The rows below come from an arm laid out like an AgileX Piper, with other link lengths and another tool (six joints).
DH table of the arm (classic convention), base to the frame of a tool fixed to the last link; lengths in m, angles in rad. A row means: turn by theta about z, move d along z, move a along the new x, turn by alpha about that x. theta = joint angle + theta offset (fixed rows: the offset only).
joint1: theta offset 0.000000  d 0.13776  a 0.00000  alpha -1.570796
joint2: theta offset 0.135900  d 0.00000  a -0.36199  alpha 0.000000
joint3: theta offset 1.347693  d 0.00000  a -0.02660  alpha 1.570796
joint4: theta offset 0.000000  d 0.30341  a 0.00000  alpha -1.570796
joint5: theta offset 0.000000  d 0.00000  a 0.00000  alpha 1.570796
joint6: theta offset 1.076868  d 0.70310  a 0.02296  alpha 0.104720
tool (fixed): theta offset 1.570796  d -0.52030  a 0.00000  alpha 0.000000
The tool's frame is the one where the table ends.
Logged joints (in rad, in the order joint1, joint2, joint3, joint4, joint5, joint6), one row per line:
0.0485 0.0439 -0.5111 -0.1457 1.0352 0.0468
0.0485 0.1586 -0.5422 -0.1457 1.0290 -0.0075
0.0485 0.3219 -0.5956 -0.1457 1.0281 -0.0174
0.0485 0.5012 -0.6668 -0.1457 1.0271 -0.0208
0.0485 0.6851 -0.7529 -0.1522 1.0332 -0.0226
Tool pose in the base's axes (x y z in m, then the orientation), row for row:
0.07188 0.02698 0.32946 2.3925 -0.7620 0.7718
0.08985 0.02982 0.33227 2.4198 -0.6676 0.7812
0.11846 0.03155 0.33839 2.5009 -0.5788 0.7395
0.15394 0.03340 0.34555 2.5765 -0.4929 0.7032
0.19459 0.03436 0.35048 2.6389 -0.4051 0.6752
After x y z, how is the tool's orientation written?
As angles about the fixed x, y, z axes (roll, pitch, yaw), in radians.
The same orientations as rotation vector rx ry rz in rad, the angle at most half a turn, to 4 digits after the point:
2.4007 0.5614 1.2642
2.4186 0.6446 1.1525
2.4838 0.6908 1.0199
2.5465 0.7287 0.8880
2.5973 0.7607 0.7536

